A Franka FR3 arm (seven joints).
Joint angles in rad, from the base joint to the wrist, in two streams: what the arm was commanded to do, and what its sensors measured. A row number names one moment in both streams.
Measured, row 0:
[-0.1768, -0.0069, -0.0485, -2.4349, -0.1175, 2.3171, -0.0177]
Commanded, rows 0 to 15:
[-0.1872, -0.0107, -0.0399, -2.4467, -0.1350, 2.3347, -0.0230]
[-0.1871, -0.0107, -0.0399, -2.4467, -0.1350, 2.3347, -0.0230]
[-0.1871, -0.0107, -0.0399, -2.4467, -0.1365, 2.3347, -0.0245]
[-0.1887, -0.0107, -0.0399, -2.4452, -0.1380, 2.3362, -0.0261]
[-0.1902, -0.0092, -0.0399, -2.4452, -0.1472, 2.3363, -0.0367]
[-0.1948, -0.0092, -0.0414, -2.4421, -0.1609, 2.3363, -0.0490]
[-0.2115, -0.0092, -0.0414, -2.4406, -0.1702, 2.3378, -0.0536]
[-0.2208, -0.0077, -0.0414, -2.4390, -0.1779, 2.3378, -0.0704]
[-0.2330, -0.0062, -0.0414, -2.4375, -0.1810, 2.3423, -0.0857]
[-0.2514, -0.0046, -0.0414, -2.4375, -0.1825, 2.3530, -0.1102]
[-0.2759, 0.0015, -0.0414, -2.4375, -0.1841, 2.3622, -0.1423]
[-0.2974, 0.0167, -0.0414, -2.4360, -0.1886, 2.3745, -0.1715]
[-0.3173, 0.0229, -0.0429, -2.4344, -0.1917, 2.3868, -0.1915]
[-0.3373, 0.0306, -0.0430, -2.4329, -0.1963, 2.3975, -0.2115]
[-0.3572, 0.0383, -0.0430, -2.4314, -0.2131, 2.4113, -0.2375]
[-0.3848, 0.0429, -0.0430, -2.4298, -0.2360, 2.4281, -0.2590]
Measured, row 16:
[-0.3076, -0.0036, -0.0498, -2.4310, -0.1843, 2.3624, -0.1850]
